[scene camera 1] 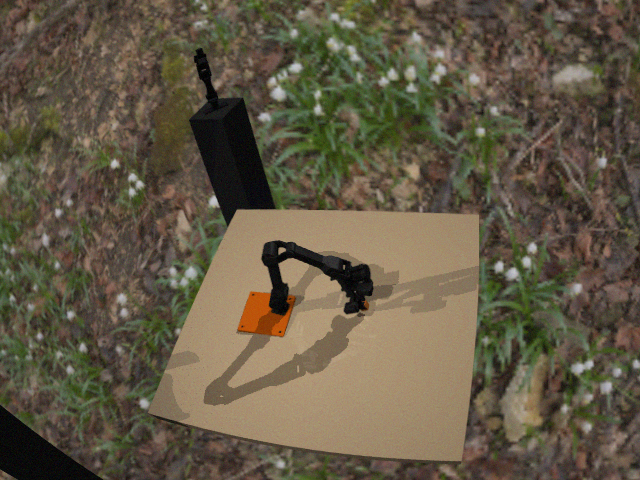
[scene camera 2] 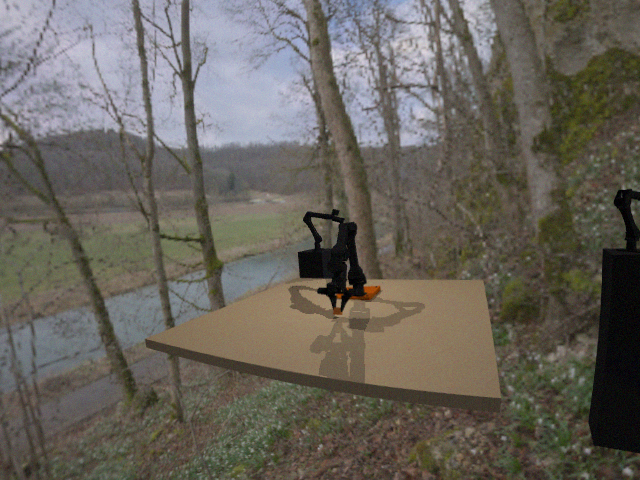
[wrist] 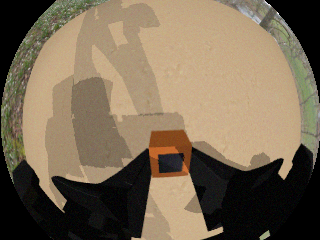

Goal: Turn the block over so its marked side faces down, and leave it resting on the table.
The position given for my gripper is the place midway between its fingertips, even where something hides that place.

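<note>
Wrist view: my gripper (wrist: 168, 151), carrying an orange block (wrist: 170, 152).
</note>
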